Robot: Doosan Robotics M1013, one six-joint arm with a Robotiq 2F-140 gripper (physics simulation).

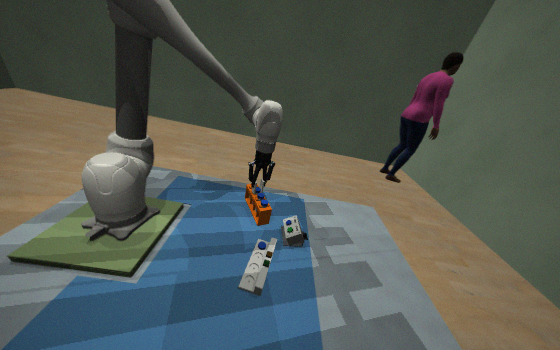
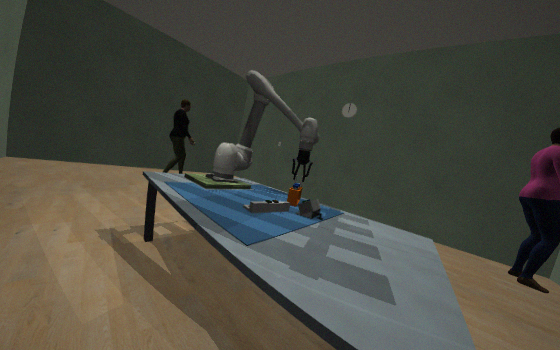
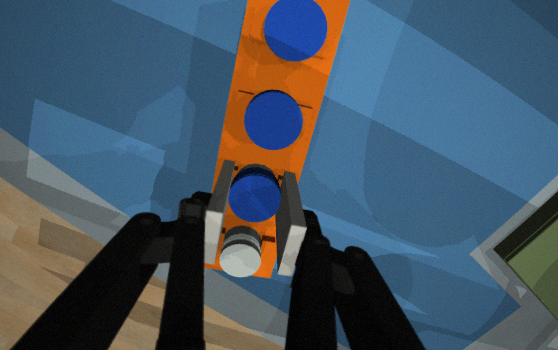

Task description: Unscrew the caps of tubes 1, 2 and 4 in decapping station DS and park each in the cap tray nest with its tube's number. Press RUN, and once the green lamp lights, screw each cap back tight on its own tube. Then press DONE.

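Pixels of known places: gripper, fingertip midpoint: [image 1: 257, 191] [image 3: 255, 185]; arm's base at its link origin: [image 1: 124, 218] [image 2: 222, 179].
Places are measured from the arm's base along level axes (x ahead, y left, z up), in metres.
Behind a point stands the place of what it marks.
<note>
The orange decapping station [image 1: 260, 212] {x 0.507, y 0.213, z 0.060 m} [image 2: 294, 196] {x 0.536, y 0.234, z 0.032 m} [image 3: 298, 83] {x 0.481, y 0.269, z 0.069 m} stands on the blue mat. My gripper [image 1: 258, 187] {x 0.445, y 0.334, z 0.077 m} [image 2: 299, 181] {x 0.445, y 0.334, z 0.077 m} [image 3: 255, 185] {x 0.445, y 0.334, z 0.077 m} reaches straight down over its far end and is shut on the blue cap of tube 2 [image 3: 255, 198] {x 0.444, y 0.334, z 0.095 m}, one finger pad on each side. Beside it, tube 1 [image 3: 240, 258] {x 0.413, y 0.374, z 0.093 m} stands uncapped with a grey-white top. Two more blue caps [image 3: 273, 119] {x 0.478, y 0.294, z 0.097 m} [image 3: 296, 29] {x 0.509, y 0.254, z 0.095 m} sit on the other tubes. The white cap tray [image 1: 245, 285] {x 0.562, y -0.079, z -0.014 m} [image 2: 268, 207] {x 0.620, y -0.004, z -0.002 m} lies nearer the front, with one blue cap [image 1: 262, 245] {x 0.566, y 0.095, z -0.006 m} in its end nest.
A grey button box [image 1: 292, 233] {x 0.674, y 0.169, z 0.040 m} [image 2: 310, 208] {x 0.719, y 0.170, z 0.023 m} with a blue and a green button stands right of the station. The arm's base sits on a green plate [image 1: 126, 253] {x 0.140, y -0.123, z 0.000 m}. One person [image 1: 424, 111] walks on the floor to the right, another [image 2: 179, 135] beyond the table.
</note>
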